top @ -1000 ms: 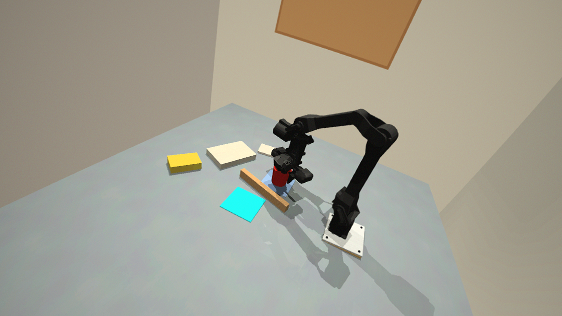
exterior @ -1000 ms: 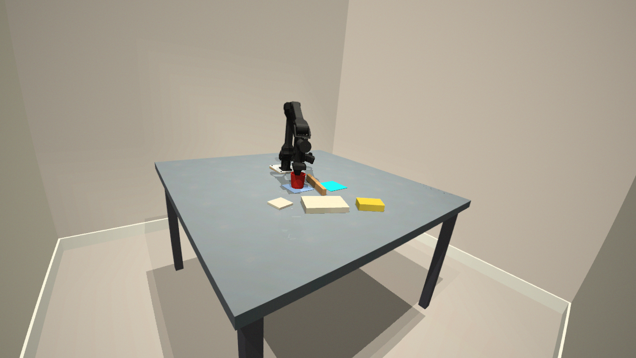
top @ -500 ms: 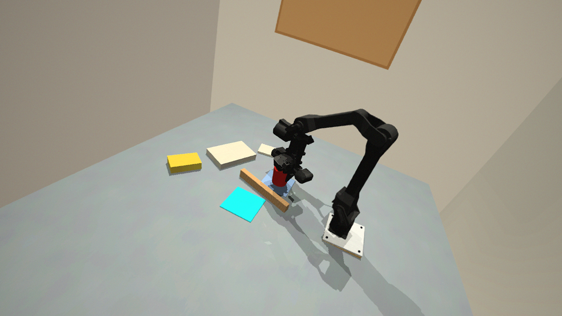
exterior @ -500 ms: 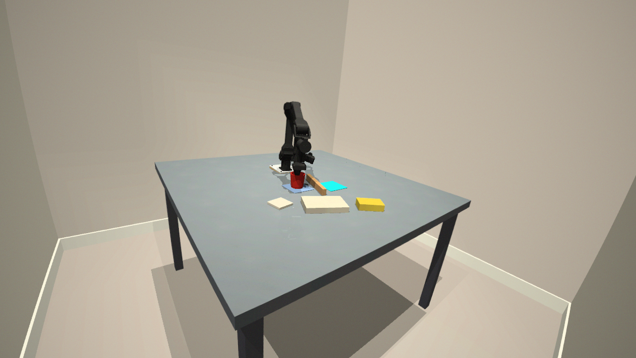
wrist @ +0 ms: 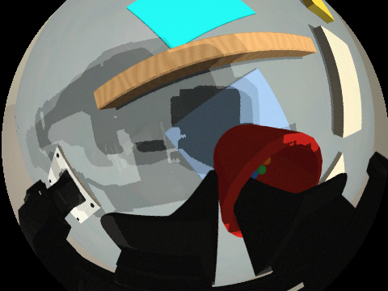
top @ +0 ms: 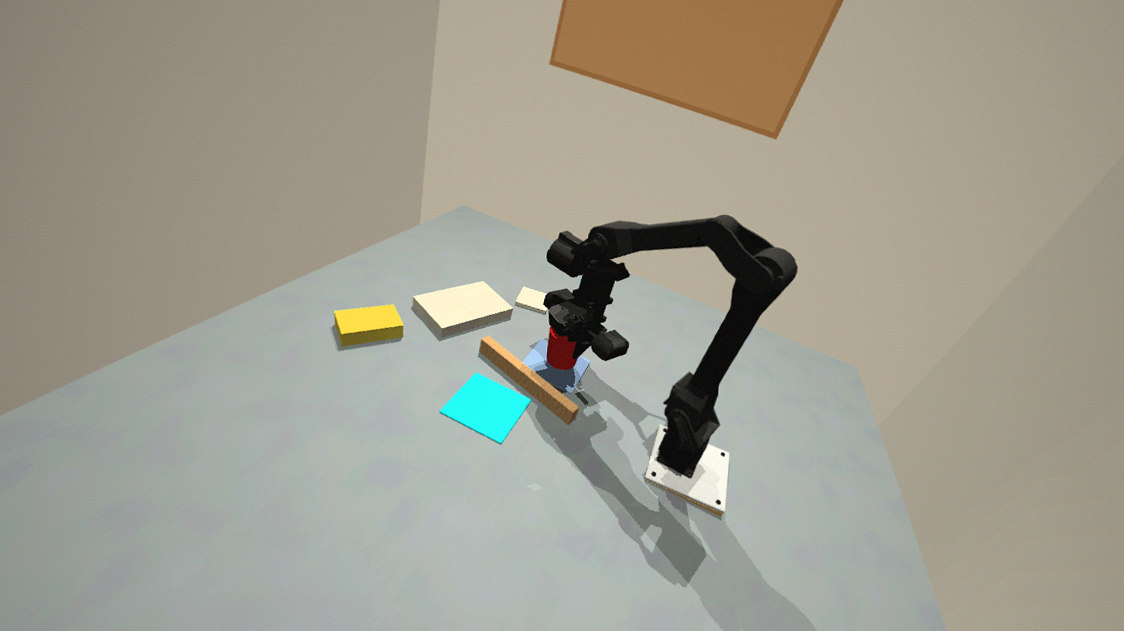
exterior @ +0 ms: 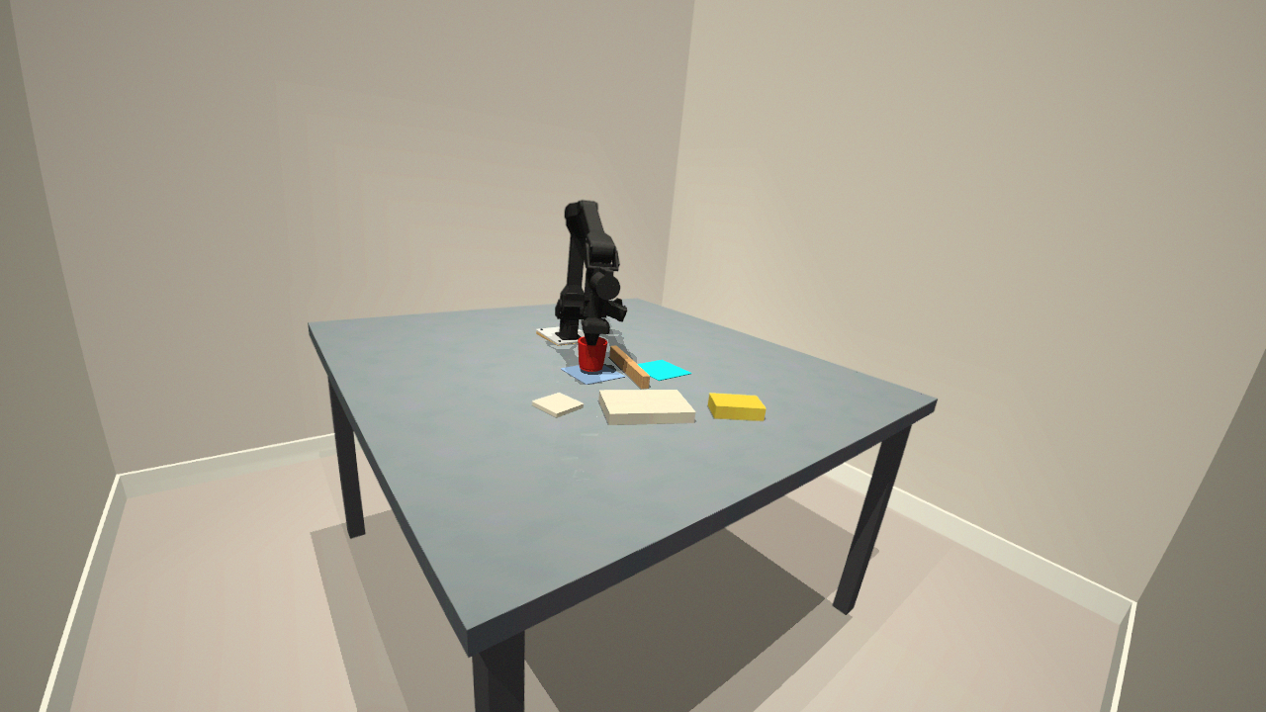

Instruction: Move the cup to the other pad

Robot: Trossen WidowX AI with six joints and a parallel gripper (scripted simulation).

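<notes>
Now: the cyan pad 18 cm to the left of my gripper tip, 7 cm ahead of it and 6 cm below it. From my gripper tip the other things lie so: orange wooden bar (8 cm to the left, 5 cm ahead, 4 cm below); then light blue pad (6 cm below, 3 cm ahead, 1 cm to the right); then red cup (3 cm ahead, 1 cm to the right).
</notes>
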